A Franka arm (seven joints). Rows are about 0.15 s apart.
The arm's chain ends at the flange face. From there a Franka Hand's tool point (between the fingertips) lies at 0.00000 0.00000 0.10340 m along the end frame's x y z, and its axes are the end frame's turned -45 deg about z.
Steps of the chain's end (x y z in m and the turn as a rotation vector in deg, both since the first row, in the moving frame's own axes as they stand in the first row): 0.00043, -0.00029, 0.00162, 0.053, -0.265, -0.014; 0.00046, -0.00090, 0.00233, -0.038, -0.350, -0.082; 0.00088, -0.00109, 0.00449, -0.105, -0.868, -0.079; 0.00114, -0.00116, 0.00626, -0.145, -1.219, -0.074; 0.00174, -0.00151, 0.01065, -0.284, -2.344, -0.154; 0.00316, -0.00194, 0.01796, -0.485, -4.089, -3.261; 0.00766, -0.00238, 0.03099, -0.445, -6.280, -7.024
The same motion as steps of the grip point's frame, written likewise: 0.00024, -0.00031, 0.00162, 0.225, -0.150, -0.014; 0.00047, -0.00071, 0.00233, 0.221, -0.274, -0.082; 0.00015, -0.00112, 0.00448, 0.540, -0.688, -0.079; -0.00011, -0.00138, 0.00624, 0.759, -0.964, -0.074; -0.00106, -0.00246, 0.01056, 1.457, -1.858, -0.154; -0.00235, -0.00356, 0.01769, 2.548, -3.234, -3.261; -0.00190, -0.00315, 0.03037, 4.126, -4.755, -7.024
